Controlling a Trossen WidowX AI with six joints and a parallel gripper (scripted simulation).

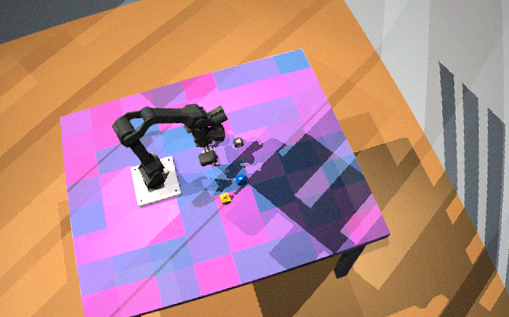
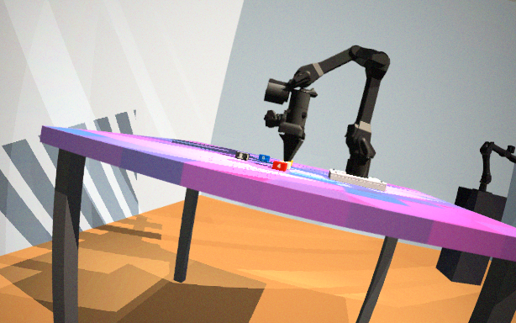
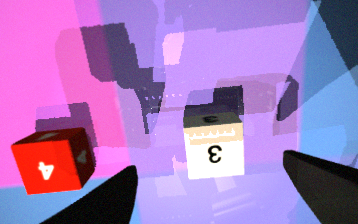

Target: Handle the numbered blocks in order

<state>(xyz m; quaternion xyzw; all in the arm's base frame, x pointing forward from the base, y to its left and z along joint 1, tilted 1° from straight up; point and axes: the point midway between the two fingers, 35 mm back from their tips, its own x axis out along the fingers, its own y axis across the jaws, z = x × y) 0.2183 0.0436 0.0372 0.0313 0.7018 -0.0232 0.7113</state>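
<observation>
Now: gripper tip 1 cm short of the cream block and 1 cm above it. The rest, counted from my gripper tip: blue block 8 cm ahead, 15 cm to the right, 1 cm below; dark block 13 cm ahead, 1 cm below; red block 1 cm ahead, 9 cm to the left, 1 cm below.
</observation>
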